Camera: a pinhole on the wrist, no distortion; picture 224 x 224 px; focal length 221.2 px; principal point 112.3 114.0 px. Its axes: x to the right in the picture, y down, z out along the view. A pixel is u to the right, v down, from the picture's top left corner.
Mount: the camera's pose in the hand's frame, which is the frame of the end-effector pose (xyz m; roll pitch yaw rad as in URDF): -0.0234 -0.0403 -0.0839 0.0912 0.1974 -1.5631
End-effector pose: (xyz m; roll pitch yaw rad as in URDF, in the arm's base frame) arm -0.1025 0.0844 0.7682 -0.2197 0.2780 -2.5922
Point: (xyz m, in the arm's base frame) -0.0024 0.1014 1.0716
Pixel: 56.6 39.7
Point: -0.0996 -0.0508 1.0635
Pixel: 15.0 139.3
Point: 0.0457 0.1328 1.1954
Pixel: 71.5 19.4
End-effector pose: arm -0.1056 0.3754 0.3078 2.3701 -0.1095 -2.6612
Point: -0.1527 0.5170 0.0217
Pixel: 97.1 116.2
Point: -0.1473 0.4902 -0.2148
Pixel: 159.5 114.4
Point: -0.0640 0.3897 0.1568
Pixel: 144.2 92.3
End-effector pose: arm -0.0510 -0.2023 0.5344 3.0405 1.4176 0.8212
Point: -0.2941 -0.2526 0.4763
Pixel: 163.5 171.7
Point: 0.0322 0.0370 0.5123
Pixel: behind the camera
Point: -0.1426 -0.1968 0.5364
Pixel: 127.0 154.1
